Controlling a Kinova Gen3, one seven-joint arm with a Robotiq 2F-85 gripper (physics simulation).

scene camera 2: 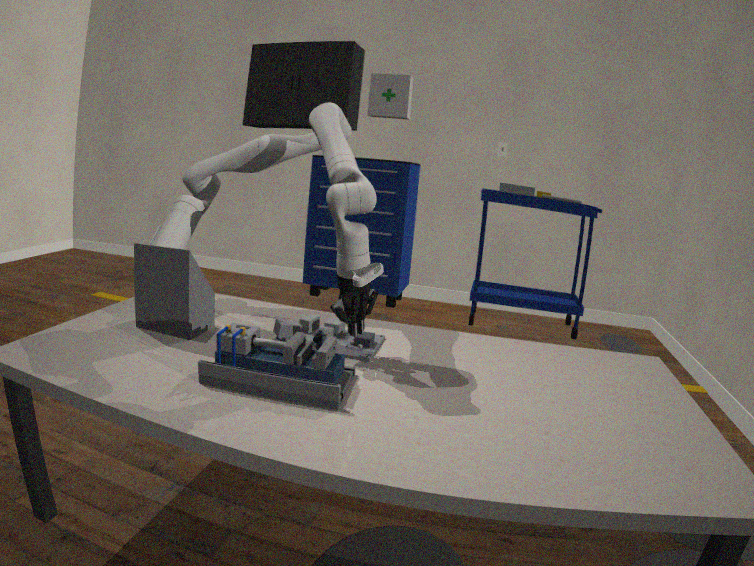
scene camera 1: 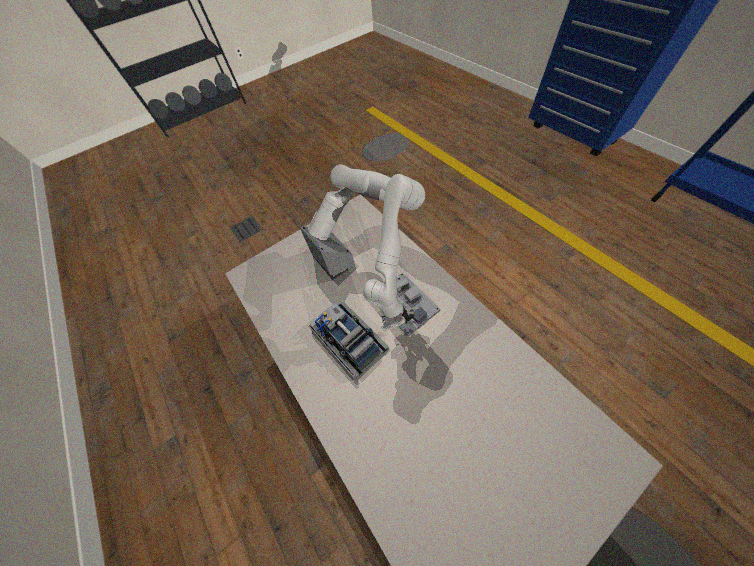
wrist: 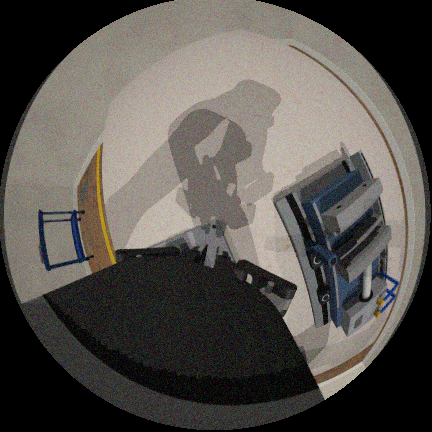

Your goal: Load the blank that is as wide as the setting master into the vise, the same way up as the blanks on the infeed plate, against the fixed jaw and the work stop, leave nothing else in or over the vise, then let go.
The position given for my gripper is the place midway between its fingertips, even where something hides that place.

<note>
In view: my gripper (scene camera 2: 356, 334) and a grey infeed plate (scene camera 1: 423, 301).
My gripper also shows in the wrist view (wrist: 210, 252). The grey infeed plate also shows in the wrist view (wrist: 213, 237).
</note>
